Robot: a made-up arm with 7 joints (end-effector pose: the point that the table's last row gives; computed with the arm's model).
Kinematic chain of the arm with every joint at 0, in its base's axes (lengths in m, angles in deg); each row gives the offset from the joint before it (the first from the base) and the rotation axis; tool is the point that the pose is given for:
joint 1: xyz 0 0 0.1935 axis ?
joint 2: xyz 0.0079 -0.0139 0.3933 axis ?
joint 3: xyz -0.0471 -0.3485 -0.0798 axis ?
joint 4: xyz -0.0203 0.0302 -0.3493 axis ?
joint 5: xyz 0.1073 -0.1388 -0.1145 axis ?
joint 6: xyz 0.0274 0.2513 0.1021 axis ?
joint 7: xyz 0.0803 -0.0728 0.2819 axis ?
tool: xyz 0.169 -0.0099 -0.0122
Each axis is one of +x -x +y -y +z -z.
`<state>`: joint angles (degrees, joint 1 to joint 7).
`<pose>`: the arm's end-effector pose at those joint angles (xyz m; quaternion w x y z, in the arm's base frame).
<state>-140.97 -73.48 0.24 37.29 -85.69 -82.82 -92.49</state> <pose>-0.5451 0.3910 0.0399 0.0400 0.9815 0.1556 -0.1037</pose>
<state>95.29 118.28 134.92 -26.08 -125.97 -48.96 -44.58</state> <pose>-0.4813 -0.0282 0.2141 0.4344 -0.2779 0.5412 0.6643</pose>
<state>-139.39 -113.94 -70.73 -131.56 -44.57 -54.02 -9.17</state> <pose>0.0914 0.9328 0.0621 0.8125 0.1707 0.5260 -0.1841</pose>
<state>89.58 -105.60 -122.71 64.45 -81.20 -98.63 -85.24</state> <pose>0.0668 -0.5120 -0.6327 0.4214 0.2831 -0.8066 0.3027</pose>
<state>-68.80 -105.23 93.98 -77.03 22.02 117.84 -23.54</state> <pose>0.2730 0.4373 0.0921 0.5228 0.2304 0.8174 0.0746</pose>
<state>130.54 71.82 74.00 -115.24 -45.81 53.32 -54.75</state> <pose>-0.2965 -0.2786 0.1475 0.1252 0.4861 -0.4453 -0.7415</pose>
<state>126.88 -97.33 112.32 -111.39 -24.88 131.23 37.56</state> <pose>0.4372 -0.5658 0.1407 0.2711 -0.5556 0.2439 -0.7472</pose>
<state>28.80 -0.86 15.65 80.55 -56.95 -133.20 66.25</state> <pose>-0.0313 0.1858 -0.0753 0.6840 -0.6112 -0.1909 0.3496</pose>
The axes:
joint 1: +x
joint 2: -y
joint 3: +x
joint 4: -z
joint 5: +x
joint 6: +y
joint 7: +z

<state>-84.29 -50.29 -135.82 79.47 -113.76 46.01 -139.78</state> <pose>0.5118 0.5934 0.9173 0.3652 -0.5442 0.5720 -0.4932</pose>
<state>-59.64 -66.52 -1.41 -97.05 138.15 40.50 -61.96</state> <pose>-0.5596 0.0180 0.0758 0.1383 -0.3652 -0.9069 0.1582</pose>
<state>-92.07 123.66 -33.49 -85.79 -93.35 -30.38 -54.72</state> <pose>0.7128 0.4774 0.6649 0.6122 0.2274 0.4848 -0.5817</pose>
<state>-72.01 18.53 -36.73 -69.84 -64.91 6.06 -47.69</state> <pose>0.0787 -0.2990 0.3432 0.1518 -0.8488 -0.2858 0.4182</pose>
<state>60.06 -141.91 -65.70 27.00 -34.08 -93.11 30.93</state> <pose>-0.2433 -1.0084 0.1461 0.2253 0.3528 -0.3135 0.8523</pose>
